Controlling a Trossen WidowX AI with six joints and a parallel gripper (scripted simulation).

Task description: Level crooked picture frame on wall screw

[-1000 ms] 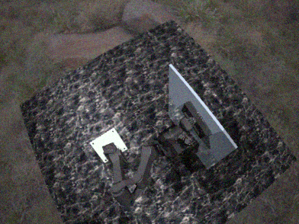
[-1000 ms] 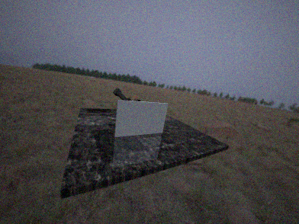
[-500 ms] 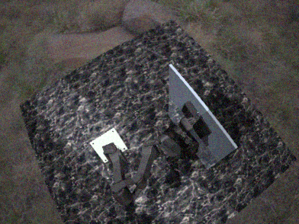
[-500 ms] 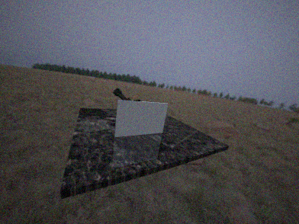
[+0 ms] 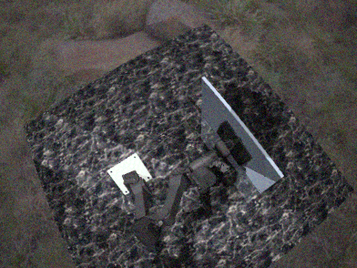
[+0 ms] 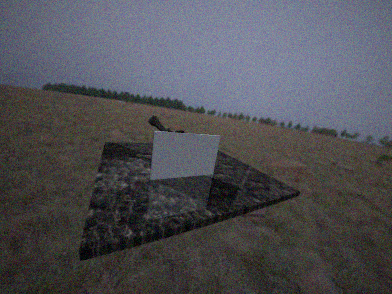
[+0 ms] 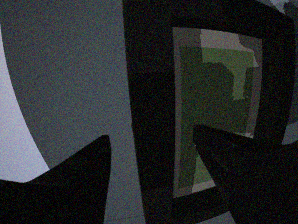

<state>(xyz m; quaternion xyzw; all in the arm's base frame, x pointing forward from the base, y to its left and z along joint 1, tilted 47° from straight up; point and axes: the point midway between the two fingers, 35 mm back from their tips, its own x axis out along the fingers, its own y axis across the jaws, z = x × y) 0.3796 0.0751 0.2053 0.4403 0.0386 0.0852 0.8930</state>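
Right now the picture frame is 50 mm below my gripper tip and 10 mm to the left of it. The rest, counted from my gripper tip: wall panel: 60 mm below, 30 mm to the left, 10 mm ahead.
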